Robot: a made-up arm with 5 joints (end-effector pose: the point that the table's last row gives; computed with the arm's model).
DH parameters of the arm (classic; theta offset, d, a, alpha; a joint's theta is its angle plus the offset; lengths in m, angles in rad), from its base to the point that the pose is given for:
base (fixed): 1.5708 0.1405 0 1.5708
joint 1: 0 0.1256 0.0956 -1.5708
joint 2: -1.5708 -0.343 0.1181 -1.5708
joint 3: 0 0.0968 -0.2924 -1.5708
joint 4: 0 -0.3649 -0.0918 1.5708
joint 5: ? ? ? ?
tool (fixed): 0 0.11 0 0
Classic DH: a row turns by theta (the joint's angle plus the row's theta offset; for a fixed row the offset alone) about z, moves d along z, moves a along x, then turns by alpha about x.
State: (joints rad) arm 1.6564 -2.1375 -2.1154 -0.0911 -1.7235
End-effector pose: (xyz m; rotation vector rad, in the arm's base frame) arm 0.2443 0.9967 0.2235 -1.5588 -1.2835 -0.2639
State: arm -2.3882 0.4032 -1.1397 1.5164 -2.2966
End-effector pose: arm -0.2745 -0.4810 0.2444 0.2584 2.3168 -1.4191
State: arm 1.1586 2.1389 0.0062 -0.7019 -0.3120
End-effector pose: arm 0.1628 -0.2155 0.0292 0.6371 -1.6914 2.4682
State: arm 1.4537 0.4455 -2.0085 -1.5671 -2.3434
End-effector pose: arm 0.1473 0.8131 0.0089 0.4258 1.8706 -0.1886
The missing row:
joint 5: 0 0.0757 0.0779 1.5708
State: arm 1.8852 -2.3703 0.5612 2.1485 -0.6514
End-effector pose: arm 0.0523 -0.1140 -0.0709 1.5177 -2.4689 0.1456
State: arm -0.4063 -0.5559 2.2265 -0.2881 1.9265
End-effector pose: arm 0.6541 -0.1290 -0.0617 -0.8709 -2.2253 -0.2466
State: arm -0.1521 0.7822 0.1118 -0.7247 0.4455
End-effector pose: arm -0.1047 0.1245 0.2438 -0.4596 0.5946 1.4514
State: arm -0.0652 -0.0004 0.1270 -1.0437 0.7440
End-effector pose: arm -0.0414 0.2704 0.2127 -0.3820 0.8231 0.9994
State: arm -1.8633 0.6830 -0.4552 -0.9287 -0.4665
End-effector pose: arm -0.2820 -0.0301 0.2820 -0.9913 0.8112 1.7445
